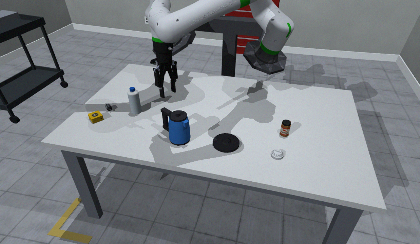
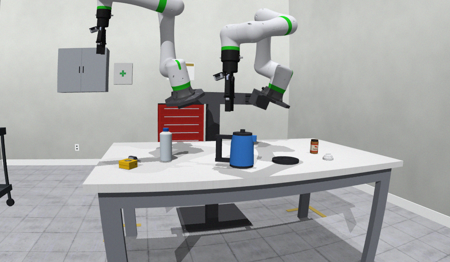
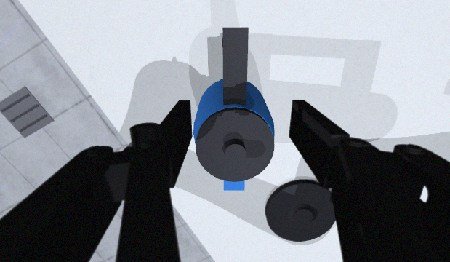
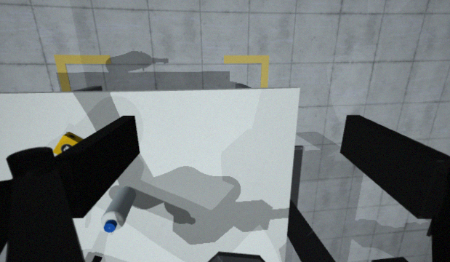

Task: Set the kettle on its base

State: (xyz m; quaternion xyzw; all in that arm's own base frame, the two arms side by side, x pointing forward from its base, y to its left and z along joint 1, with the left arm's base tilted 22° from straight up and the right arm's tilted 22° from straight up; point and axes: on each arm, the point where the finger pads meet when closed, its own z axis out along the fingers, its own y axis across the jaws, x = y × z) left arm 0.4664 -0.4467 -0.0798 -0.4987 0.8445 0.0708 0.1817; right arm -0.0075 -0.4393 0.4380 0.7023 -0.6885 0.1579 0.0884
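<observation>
Right now my left hand is 210 mm above the blue kettle, 30 mm to the right of it and 20 mm short of it. The rest, counted from my left hand: round black base (330 mm to the left, 290 mm below, 10 mm behind).
</observation>
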